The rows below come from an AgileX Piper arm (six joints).
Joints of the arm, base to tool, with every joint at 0 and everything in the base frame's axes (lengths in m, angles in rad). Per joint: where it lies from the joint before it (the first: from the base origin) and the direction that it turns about. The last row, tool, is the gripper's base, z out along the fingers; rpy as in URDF.
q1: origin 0 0 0.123 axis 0 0 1
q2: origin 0 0 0 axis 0 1 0
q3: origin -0.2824 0 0.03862 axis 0 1 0
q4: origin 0.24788 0 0.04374 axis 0.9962 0 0.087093
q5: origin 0 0 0 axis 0 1 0
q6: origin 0.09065 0 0.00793 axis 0.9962 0 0.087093
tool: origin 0 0 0 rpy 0 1.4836 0
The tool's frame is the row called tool.
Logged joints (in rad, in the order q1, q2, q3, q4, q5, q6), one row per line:
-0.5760 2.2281 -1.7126 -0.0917 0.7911 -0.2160
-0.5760 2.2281 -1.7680 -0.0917 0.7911 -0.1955
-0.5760 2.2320 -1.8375 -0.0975 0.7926 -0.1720
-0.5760 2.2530 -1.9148 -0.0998 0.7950 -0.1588
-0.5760 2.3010 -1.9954 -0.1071 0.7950 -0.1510
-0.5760 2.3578 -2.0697 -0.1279 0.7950 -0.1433
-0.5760 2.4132 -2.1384 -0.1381 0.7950 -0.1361
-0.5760 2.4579 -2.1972 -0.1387 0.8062 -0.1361
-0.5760 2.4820 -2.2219 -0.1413 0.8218 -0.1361
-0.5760 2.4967 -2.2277 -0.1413 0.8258 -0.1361
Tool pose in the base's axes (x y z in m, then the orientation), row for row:
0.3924 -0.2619 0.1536 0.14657 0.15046 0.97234 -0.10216
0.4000 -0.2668 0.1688 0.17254 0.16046 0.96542 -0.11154
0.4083 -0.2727 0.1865 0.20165 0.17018 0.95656 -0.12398
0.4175 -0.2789 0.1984 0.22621 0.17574 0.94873 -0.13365
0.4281 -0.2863 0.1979 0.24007 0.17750 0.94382 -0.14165
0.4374 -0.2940 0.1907 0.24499 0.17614 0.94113 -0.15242
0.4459 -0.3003 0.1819 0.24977 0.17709 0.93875 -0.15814
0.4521 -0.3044 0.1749 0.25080 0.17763 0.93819 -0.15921
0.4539 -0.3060 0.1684 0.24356 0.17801 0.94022 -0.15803
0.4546 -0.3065 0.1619 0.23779 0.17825 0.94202 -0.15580
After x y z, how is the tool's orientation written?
As a quaternion, w x y z.
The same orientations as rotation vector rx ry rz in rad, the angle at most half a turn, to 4 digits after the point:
0.4331 2.7989 -0.2941
0.4553 2.7392 -0.3165
0.4753 2.6716 -0.3463
0.4845 2.6153 -0.3684
0.4858 2.5830 -0.3877
0.4808 2.5691 -0.4161
0.4822 2.5562 -0.4306
0.4834 2.5533 -0.4333
0.4863 2.5685 -0.4317
0.4884 2.5811 -0.4269

